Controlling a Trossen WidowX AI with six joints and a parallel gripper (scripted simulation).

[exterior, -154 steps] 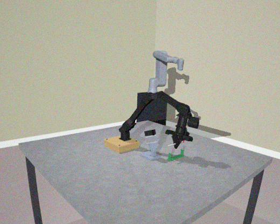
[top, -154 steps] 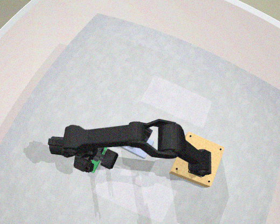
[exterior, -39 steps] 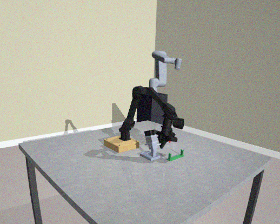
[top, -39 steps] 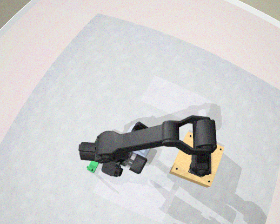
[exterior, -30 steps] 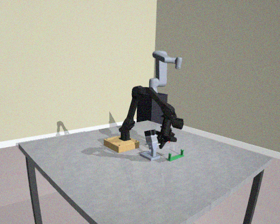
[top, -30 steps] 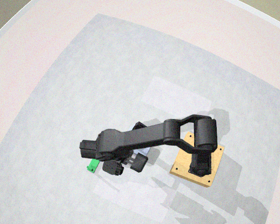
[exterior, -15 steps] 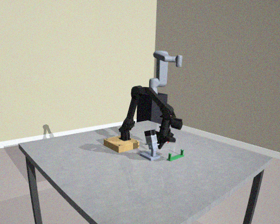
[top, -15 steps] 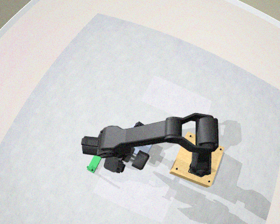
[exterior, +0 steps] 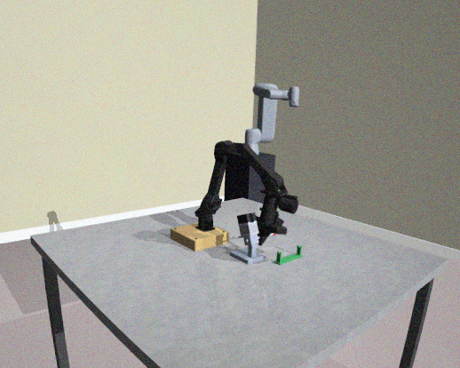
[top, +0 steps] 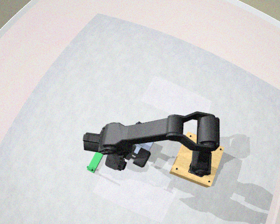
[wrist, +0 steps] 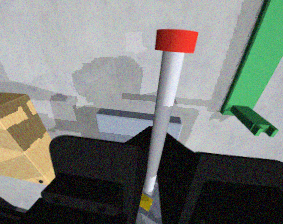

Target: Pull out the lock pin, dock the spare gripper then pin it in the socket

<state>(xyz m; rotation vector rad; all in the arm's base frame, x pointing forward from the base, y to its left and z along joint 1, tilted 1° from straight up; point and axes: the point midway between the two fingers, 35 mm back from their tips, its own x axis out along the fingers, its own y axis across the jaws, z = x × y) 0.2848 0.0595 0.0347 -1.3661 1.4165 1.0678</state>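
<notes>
The mount is 5 cm to the right of my gripper tip and 1 cm behind it. The rest, counted from my gripper tip: spare gripper 8 cm above, 5 cm to the right, 2 cm behind; then narrow green cradle 9 cm ahead, 7 cm to the left, 2 cm below.
</notes>
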